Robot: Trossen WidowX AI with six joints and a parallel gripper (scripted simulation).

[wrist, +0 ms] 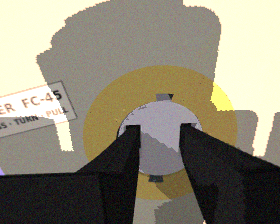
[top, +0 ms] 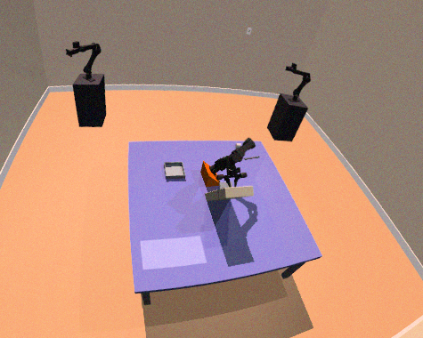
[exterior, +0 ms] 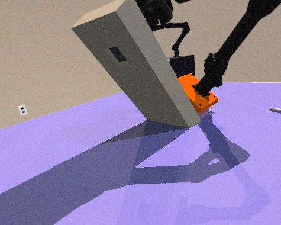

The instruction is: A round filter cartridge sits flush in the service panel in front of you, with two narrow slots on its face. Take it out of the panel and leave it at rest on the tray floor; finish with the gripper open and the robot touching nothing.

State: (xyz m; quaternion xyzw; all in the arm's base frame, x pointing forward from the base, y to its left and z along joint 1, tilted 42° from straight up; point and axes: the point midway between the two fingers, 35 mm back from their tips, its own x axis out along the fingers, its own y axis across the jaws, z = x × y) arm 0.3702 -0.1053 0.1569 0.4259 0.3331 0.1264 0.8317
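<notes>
My gripper tip is now 10 mm short of the round grey filter cartridge and 10 mm above it. Also, from my gripper tip: grey tray 410 mm behind, 320 mm to the right, 260 mm below.
</notes>
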